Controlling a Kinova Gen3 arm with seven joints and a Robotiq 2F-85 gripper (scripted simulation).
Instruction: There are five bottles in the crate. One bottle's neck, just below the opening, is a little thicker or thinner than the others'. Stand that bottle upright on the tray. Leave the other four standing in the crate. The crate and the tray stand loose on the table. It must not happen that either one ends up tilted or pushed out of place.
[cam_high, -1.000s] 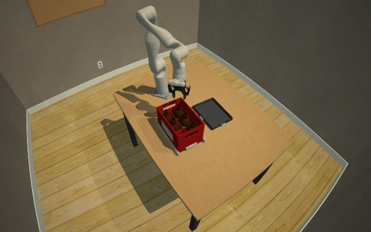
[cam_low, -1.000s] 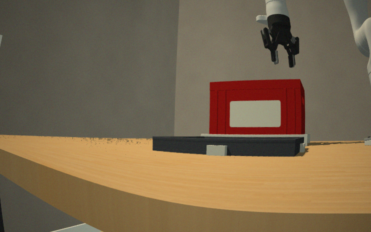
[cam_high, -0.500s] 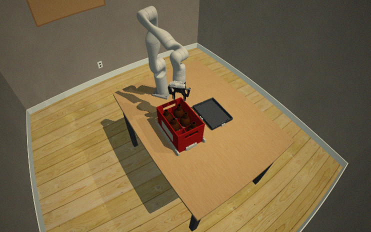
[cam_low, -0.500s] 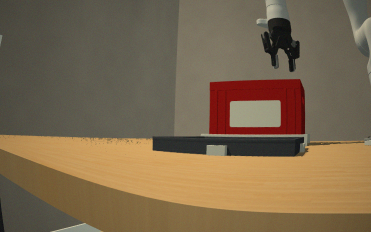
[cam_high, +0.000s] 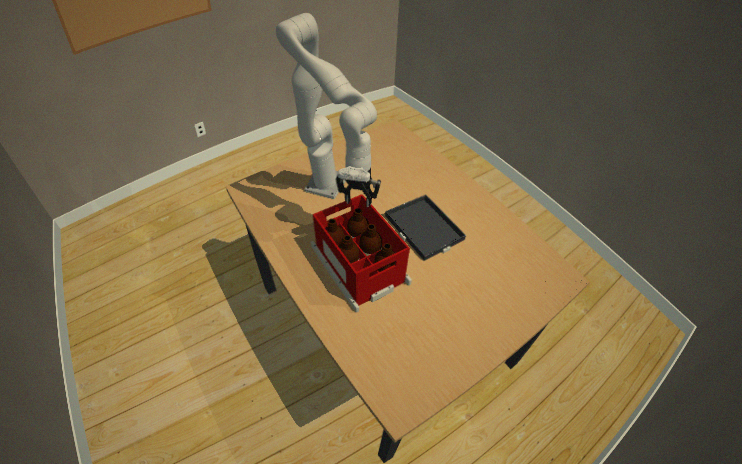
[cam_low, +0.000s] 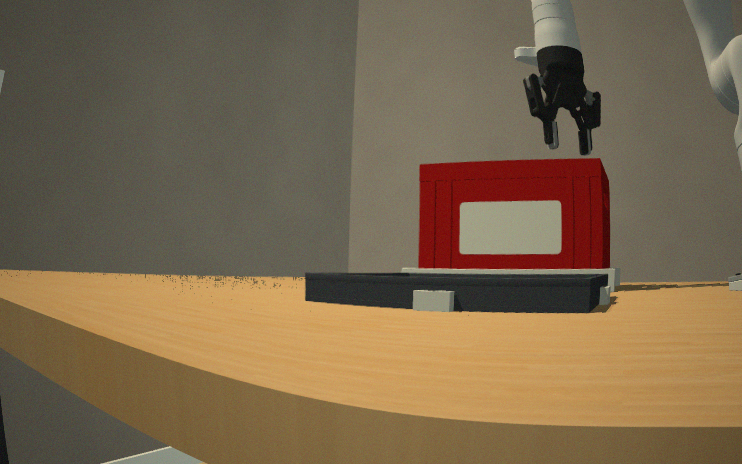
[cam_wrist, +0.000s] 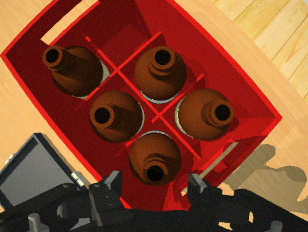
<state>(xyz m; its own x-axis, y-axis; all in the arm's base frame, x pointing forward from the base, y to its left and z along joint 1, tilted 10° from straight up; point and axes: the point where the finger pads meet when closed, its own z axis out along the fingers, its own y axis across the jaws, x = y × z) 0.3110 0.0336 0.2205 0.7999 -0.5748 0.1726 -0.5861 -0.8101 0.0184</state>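
Now: the red crate 9 cm ahead of my hand, 3 cm to the right of it and 13 cm below it. Round my hand: dark grey tray (2 cm ahead, 26 cm to the left, 20 cm below); then glass bottle (17 cm ahead, 3 cm to the left, 12 cm below).
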